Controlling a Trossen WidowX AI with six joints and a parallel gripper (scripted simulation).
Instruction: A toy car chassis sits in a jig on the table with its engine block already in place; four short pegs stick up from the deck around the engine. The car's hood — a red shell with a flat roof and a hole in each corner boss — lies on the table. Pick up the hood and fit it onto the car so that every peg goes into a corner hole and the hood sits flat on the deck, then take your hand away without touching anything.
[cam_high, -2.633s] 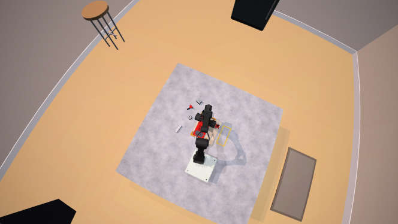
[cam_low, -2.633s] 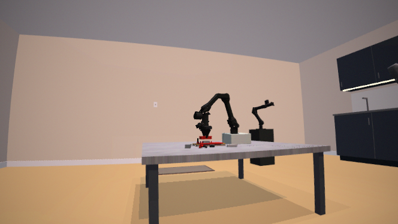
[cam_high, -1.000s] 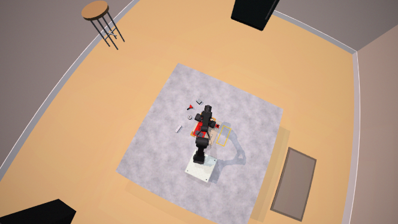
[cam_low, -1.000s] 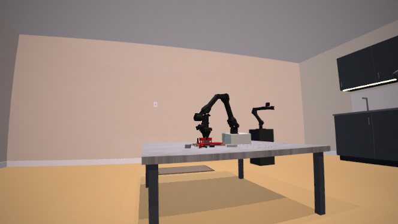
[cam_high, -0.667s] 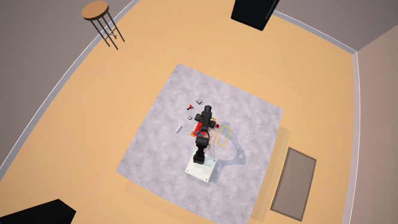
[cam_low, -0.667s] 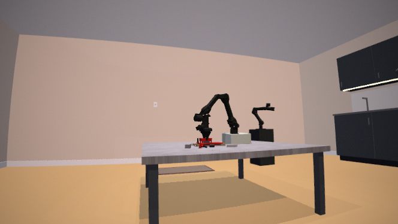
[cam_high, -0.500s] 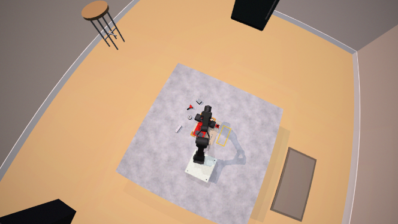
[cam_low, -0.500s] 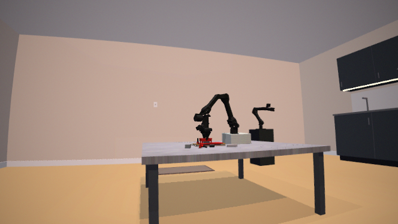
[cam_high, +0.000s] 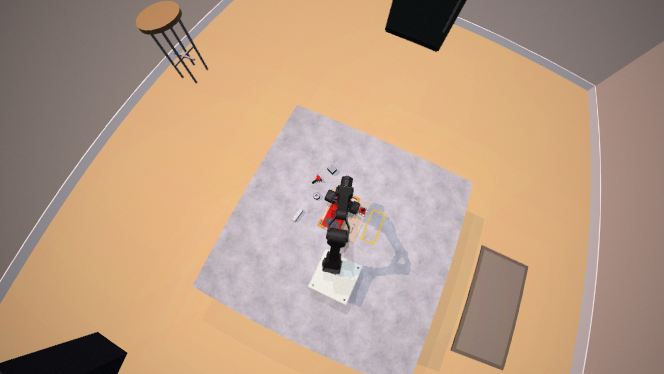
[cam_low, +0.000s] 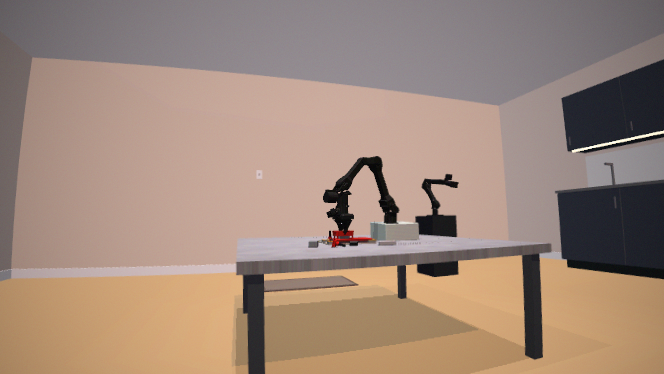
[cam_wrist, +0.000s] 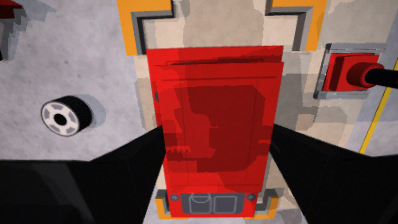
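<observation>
Right now the red hood is 1 cm above my gripper tip. The rest, counted from my gripper tip: beige jig plate: 4 cm below, 3 cm to the right, 3 cm behind.
</observation>
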